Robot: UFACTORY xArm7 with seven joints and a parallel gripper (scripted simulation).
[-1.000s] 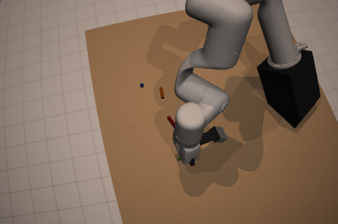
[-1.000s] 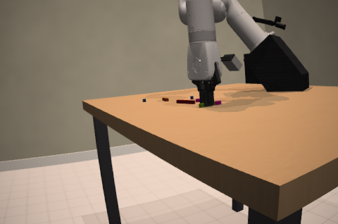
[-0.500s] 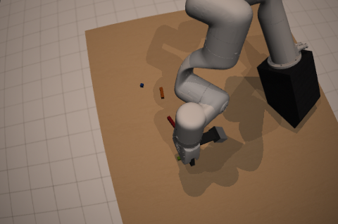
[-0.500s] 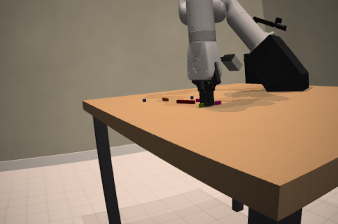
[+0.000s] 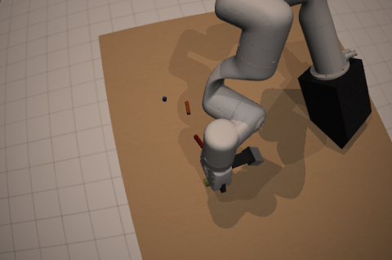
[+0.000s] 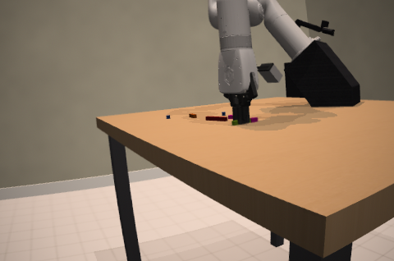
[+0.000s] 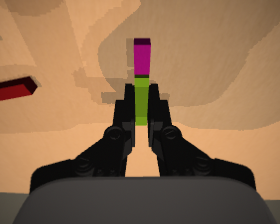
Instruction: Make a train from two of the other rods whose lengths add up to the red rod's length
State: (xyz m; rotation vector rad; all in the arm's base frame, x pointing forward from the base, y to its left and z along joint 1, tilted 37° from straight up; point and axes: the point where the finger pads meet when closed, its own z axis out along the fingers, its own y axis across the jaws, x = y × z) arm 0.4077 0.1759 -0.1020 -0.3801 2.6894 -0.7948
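Right now the lime rod is 20 mm below my hand. From my hand the other things lie so: orange rod 30 mm ahead, 240 mm to the right, 20 mm below; red rod 10 mm ahead, 120 mm to the right, 20 mm below.
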